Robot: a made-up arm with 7 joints.
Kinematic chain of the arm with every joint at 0, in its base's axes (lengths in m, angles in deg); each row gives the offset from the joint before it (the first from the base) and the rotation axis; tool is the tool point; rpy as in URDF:
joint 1: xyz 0 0 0.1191 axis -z
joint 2: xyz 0 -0.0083 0.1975 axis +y
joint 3: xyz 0 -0.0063 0.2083 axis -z
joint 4: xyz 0 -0.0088 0.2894 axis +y
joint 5: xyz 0 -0.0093 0.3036 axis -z
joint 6: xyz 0 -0.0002 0.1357 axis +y
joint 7: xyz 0 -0.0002 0.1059 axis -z
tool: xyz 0 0 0 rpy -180 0 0
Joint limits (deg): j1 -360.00..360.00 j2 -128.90..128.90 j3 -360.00..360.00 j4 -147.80..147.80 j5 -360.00..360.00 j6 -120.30..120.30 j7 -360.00..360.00
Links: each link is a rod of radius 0.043 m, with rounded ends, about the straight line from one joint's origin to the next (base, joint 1, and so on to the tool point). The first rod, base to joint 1, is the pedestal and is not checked.
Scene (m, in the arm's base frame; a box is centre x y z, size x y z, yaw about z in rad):
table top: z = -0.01
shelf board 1: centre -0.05 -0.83 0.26 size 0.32 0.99 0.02 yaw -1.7
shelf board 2: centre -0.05 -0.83 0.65 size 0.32 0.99 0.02 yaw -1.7
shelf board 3: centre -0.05 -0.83 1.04 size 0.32 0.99 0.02 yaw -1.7
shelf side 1: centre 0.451 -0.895 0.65 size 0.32 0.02 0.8 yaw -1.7
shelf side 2: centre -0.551 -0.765 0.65 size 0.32 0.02 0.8 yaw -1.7
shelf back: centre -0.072 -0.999 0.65 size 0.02 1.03 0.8 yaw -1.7
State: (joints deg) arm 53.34 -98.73 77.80 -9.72 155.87 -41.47 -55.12
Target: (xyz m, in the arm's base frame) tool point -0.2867 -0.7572 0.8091
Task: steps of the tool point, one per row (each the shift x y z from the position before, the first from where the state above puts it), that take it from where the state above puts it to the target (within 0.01 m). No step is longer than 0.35 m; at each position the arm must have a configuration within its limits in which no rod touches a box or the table.
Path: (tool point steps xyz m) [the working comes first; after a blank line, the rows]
Joints at the target: 88.50 41.64 53.11 38.70 154.81 -39.70 -55.12
Straight joint move there: touches shelf board 3.

1: -0.0368 -0.0335 0.2905
2: 0.0227 -0.1157 0.2808
3: 0.0676 -0.1959 0.2233
4: 0.0892 -0.2535 0.1267
5: 0.0873 -0.2712 0.0102
6: 0.0689 -0.2414 -0.1024
7: 0.0453 -0.1686 -0.1873
8: -0.0283 -0.0927 0.0248
9: -0.0131 -0.0981 0.0031
10: 0.0032 -0.1028 -0.0280

